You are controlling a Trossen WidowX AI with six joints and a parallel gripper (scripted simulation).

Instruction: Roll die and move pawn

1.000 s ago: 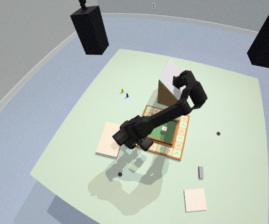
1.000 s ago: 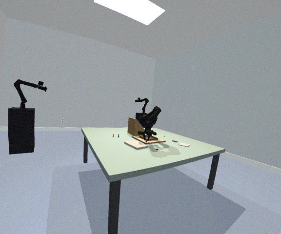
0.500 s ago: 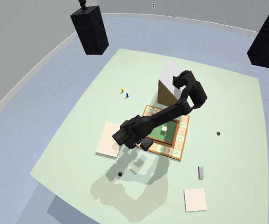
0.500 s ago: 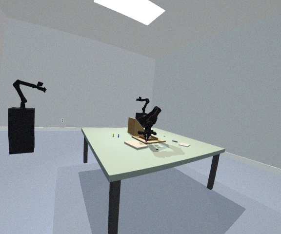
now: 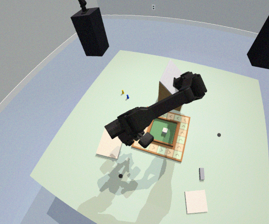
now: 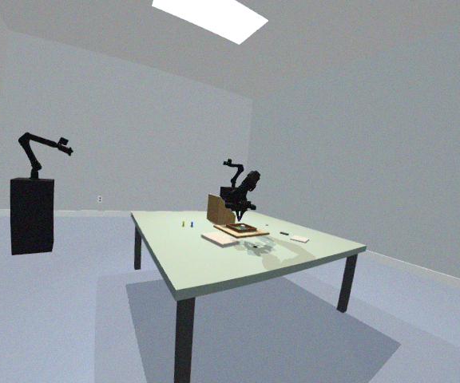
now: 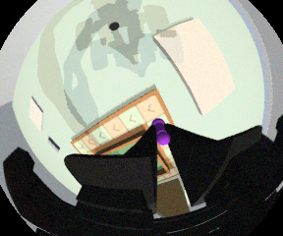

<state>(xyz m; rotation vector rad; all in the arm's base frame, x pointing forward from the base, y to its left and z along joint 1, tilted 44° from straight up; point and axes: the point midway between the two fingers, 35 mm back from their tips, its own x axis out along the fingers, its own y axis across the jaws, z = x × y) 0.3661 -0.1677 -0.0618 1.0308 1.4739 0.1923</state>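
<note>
My gripper tip is 10 cm past the white die, 14 cm to the right of it and 8 cm above it. Round my gripper tip: blue pawn (31 cm behind, 15 cm to the right, 9 cm below); grey block (9 cm ahead, 37 cm to the left, 10 cm below); purple pawn (1 cm above).
</note>
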